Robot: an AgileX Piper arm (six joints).
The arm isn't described. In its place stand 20 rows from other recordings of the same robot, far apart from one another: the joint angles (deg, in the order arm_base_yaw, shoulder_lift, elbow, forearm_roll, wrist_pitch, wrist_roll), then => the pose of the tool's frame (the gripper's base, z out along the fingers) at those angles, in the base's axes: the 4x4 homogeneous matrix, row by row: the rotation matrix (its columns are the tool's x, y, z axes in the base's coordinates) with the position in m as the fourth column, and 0 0 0 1 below.
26.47 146.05 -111.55 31.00 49.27 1.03 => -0.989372, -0.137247, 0.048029, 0.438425; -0.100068, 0.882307, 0.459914, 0.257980; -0.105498, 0.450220, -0.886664, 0.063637; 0, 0, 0, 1
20.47 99.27 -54.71 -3.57 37.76 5.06 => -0.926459, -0.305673, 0.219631, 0.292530; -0.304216, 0.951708, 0.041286, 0.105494; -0.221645, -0.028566, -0.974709, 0.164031; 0, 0, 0, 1
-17.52 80.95 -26.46 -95.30 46.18 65.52 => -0.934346, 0.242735, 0.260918, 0.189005; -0.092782, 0.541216, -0.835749, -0.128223; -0.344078, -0.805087, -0.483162, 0.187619; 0, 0, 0, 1
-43.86 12.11 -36.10 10.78 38.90 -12.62 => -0.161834, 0.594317, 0.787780, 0.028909; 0.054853, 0.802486, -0.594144, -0.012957; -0.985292, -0.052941, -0.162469, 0.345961; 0, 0, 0, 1
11.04 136.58 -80.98 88.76 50.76 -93.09 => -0.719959, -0.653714, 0.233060, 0.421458; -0.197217, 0.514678, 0.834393, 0.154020; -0.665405, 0.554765, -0.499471, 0.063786; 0, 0, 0, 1
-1.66 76.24 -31.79 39.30 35.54 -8.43 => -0.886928, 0.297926, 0.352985, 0.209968; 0.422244, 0.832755, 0.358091, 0.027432; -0.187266, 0.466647, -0.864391, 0.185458; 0, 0, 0, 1
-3.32 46.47 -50.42 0.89 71.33 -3.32 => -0.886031, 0.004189, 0.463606, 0.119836; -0.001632, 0.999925, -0.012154, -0.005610; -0.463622, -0.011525, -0.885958, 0.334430; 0, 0, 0, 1
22.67 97.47 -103.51 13.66 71.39 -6.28 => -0.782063, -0.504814, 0.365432, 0.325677; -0.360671, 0.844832, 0.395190, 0.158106; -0.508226, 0.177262, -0.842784, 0.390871; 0, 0, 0, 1
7.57 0.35 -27.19 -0.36 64.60 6.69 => -0.547421, -0.065120, 0.834320, -0.004104; 0.042069, 0.993566, 0.105152, -0.001066; -0.835800, 0.092662, -0.541159, 0.265042; 0, 0, 0, 1
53.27 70.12 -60.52 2.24 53.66 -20.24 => -0.218205, -0.932013, 0.289375, 0.141152; -0.834120, 0.332038, 0.440447, 0.193953; -0.506586, -0.145266, -0.849864, 0.326154; 0, 0, 0, 1
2.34 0.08 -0.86 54.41 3.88 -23.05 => 0.002673, -0.113559, 0.993528, 0.055357; 0.519241, 0.849256, 0.095672, 0.007274; -0.854624, 0.515624, 0.061235, 0.214693; 0, 0, 0, 1
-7.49 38.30 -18.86 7.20 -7.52 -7.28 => -0.120885, 0.146180, 0.981844, 0.139535; 0.013407, 0.989248, -0.145632, -0.019851; -0.992576, -0.004442, -0.121545, 0.276017; 0, 0, 0, 1
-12.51 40.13 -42.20 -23.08 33.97 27.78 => -0.345373, 0.460386, 0.817779, 0.128220; 0.221195, 0.886784, -0.405816, -0.048867; -0.912025, 0.040731, -0.408106, 0.350067; 0, 0, 0, 1
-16.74 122.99 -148.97 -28.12 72.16 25.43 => -0.414295, 0.735495, 0.536103, 0.422094; 0.383917, 0.675287, -0.629758, -0.169590; -0.825207, -0.055086, -0.562137, 0.435594; 0, 0, 0, 1
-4.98 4.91 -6.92 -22.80 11.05 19.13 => -0.064710, 0.156992, 0.985478, 0.057934; -0.051800, 0.985688, -0.160426, -0.011833; -0.996559, -0.061429, -0.055651, 0.232988; 0, 0, 0, 1
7.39 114.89 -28.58 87.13 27.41 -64.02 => -0.973607, 0.222409, 0.051224, 0.216376; 0.219980, 0.854665, 0.470272, 0.070254; 0.060814, 0.469128, -0.881034, 0.038191; 0, 0, 0, 1
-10.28 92.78 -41.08 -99.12 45.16 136.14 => -0.132672, 0.892380, 0.431341, 0.275621; 0.422630, 0.444576, -0.789769, -0.114739; -0.896539, 0.077518, -0.436130, 0.196085; 0, 0, 0, 1
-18.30 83.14 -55.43 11.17 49.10 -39.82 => -0.901451, -0.258062, 0.347550, 0.263667; -0.260979, 0.964545, 0.039283, -0.073165; -0.345365, -0.055291, -0.936838, 0.246199; 0, 0, 0, 1
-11.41 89.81 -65.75 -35.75 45.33 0.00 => -0.922807, -0.026502, 0.384350, 0.311264; -0.232784, 0.833285, -0.501445, -0.101391; -0.306984, -0.552207, -0.775131, 0.273871; 0, 0, 0, 1
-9.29 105.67 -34.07 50.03 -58.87 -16.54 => -0.132604, 0.792904, 0.594743, 0.284267; 0.221241, 0.608581, -0.762025, -0.106991; -0.966162, 0.030534, -0.256123, 0.139765; 0, 0, 0, 1
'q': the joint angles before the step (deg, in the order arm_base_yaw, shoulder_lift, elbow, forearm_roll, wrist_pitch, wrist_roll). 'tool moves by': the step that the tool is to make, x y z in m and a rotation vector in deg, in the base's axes. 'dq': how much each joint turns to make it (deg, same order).
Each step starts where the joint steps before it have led.
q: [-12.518, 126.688, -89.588, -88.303, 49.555, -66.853]
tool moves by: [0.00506, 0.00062, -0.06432, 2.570, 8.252, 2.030]
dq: [-0.059, 7.534, 0.001, 0.372, -2.074, -1.532]
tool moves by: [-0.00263, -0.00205, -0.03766, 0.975, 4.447, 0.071]
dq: [-0.346, 4.526, 0.000, -0.268, -0.289, -0.050]
